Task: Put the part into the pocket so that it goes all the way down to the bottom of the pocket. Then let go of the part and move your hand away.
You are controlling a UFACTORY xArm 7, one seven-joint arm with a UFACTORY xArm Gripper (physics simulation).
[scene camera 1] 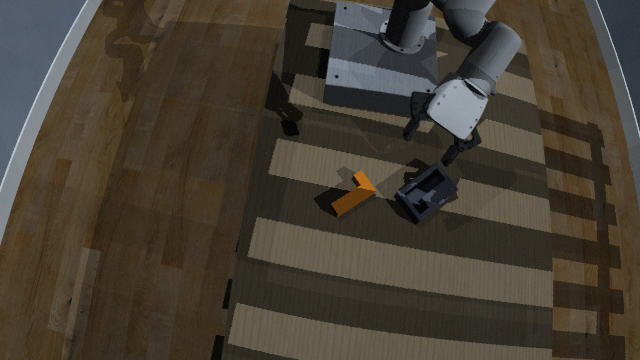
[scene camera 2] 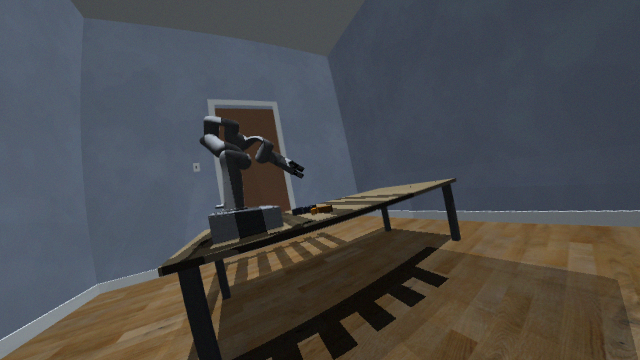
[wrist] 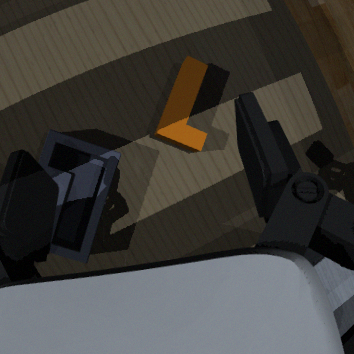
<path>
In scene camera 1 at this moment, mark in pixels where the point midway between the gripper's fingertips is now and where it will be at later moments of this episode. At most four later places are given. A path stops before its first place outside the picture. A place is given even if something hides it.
The gripper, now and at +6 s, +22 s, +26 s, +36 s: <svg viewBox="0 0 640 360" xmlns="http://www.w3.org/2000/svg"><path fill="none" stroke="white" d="M424 151L457 161L453 144L476 118L355 175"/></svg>
</path>
